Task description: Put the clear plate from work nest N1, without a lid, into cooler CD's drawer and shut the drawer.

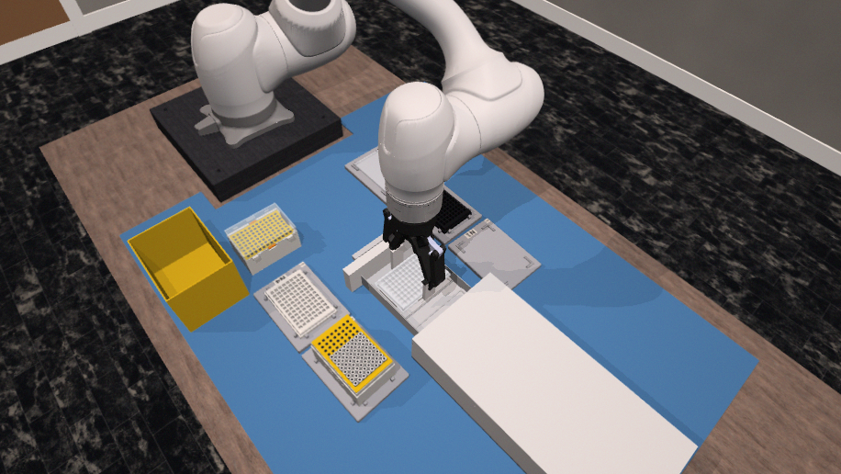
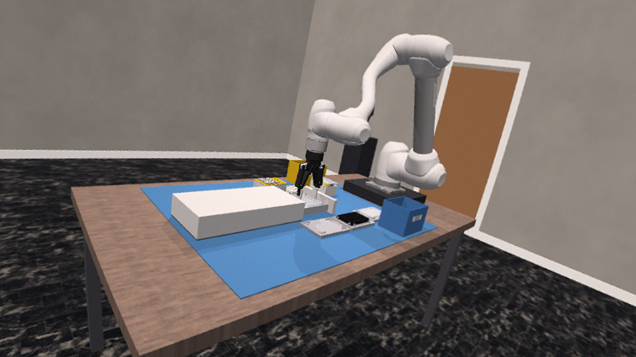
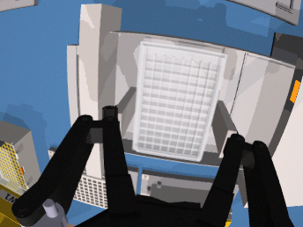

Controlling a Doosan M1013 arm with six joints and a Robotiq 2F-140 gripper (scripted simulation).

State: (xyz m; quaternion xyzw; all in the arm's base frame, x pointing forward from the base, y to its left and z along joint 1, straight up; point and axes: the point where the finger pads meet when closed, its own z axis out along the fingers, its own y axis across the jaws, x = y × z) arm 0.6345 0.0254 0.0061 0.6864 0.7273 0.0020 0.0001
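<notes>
Right now the drawer is 4 cm ahead of my hand and 4 cm below it. Round my hand: cooler CD: 18 cm ahead, 1 cm to the left, 3 cm below; work nest N1: 5 cm ahead, 19 cm to the left, 6 cm below; clear plate: 2 cm below.
</notes>
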